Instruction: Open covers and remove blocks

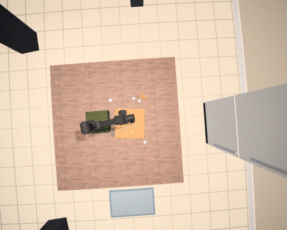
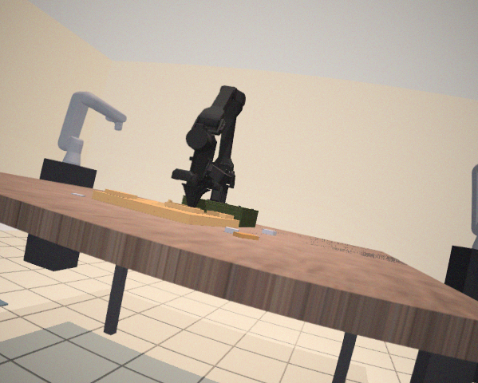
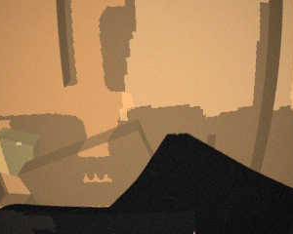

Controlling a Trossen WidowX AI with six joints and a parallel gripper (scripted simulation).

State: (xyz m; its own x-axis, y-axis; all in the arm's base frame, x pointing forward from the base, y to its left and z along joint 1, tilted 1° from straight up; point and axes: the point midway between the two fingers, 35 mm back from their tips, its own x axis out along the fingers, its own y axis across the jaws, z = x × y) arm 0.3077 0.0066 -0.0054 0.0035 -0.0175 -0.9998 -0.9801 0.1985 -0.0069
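The puzzle board lies 4 cm to the right of my gripper tip and 3 cm ahead of it.
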